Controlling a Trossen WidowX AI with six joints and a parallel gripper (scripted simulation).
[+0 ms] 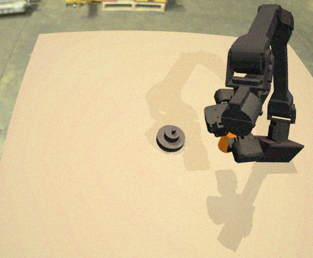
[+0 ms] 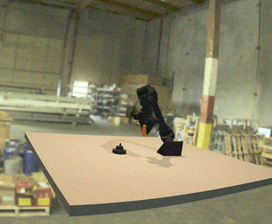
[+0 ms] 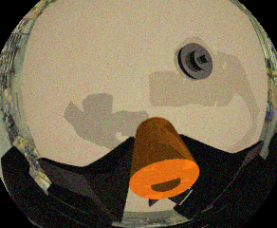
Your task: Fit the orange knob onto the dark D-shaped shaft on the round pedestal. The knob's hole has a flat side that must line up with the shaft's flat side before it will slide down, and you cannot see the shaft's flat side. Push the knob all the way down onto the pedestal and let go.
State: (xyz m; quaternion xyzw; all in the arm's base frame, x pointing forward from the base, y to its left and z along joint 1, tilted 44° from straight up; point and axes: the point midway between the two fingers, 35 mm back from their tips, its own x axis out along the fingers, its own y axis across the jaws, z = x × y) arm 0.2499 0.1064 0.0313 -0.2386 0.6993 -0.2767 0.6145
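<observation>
Now: gripper tip 10 cm short of the pedestal, 11 cm to the left of it and 11 cm above it. The rest, counted from my gripper tip: orange knob 2 cm above.
</observation>
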